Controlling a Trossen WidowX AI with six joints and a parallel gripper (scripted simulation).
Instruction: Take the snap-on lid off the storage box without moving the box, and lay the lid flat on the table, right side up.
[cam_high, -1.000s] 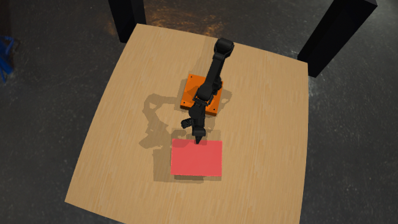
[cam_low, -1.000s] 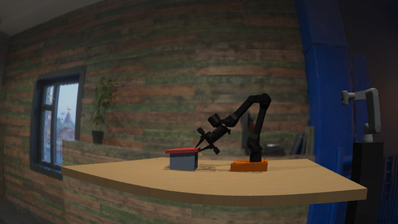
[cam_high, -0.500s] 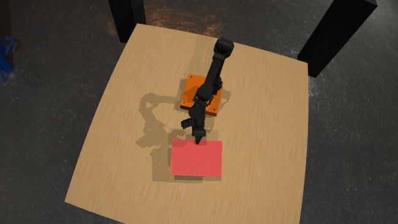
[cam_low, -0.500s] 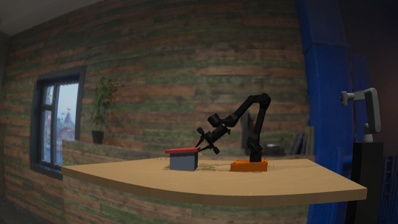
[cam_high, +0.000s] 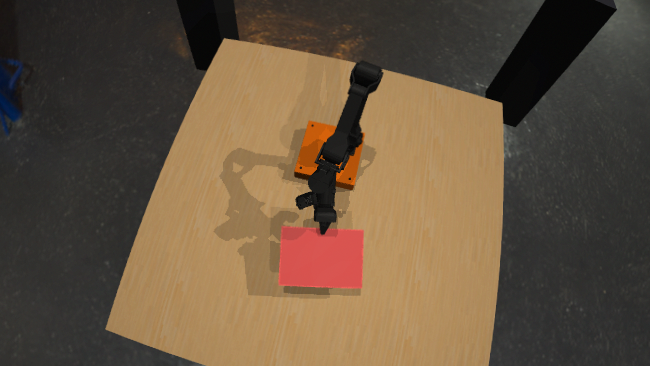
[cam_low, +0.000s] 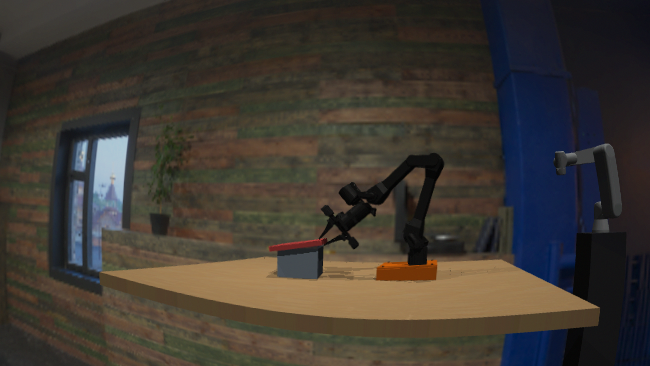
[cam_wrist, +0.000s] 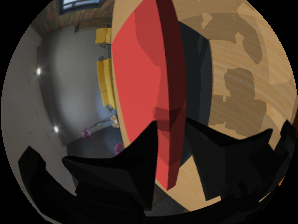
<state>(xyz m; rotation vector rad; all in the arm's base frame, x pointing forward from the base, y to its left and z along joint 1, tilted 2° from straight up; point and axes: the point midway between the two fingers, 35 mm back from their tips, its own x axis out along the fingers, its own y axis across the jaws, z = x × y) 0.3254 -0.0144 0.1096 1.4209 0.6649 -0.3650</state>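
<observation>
The red lid lies 8 cm ahead of my gripper tip, 2 cm to the left of it and 1 cm below it. From my gripper tip the other things lie so: storage box 7 cm below, 7 cm ahead, 1 cm to the left.
</observation>
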